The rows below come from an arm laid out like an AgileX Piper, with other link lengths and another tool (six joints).
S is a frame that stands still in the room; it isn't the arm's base.
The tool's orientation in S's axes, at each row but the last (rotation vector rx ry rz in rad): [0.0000, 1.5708, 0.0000]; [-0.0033, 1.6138, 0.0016]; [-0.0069, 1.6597, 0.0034]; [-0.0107, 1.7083, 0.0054]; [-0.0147, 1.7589, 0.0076]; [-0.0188, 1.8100, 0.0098]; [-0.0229, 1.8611, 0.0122]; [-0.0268, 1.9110, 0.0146]
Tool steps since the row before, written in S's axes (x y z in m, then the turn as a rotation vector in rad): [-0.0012, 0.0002, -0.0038, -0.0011, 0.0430, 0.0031]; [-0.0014, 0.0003, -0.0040, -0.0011, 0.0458, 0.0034]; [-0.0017, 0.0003, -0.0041, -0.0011, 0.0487, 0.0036]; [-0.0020, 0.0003, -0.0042, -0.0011, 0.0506, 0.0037]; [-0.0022, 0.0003, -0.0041, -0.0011, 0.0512, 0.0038]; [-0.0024, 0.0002, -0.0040, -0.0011, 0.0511, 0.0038]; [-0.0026, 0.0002, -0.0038, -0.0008, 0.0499, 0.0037]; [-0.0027, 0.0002, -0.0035, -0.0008, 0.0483, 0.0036]
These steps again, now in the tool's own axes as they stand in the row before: [0.0038, 0.0002, -0.0012, -0.0031, 0.0430, -0.0011]; [0.0041, 0.0003, -0.0012, -0.0034, 0.0458, -0.0011]; [0.0042, 0.0003, -0.0013, -0.0036, 0.0487, -0.0011]; [0.0044, 0.0003, -0.0014, -0.0037, 0.0506, -0.0011]; [0.0044, 0.0003, -0.0014, -0.0038, 0.0512, -0.0011]; [0.0045, 0.0003, -0.0014, -0.0038, 0.0511, -0.0011]; [0.0044, 0.0003, -0.0014, -0.0038, 0.0499, -0.0008]; [0.0042, 0.0003, -0.0014, -0.0037, 0.0483, -0.0008]
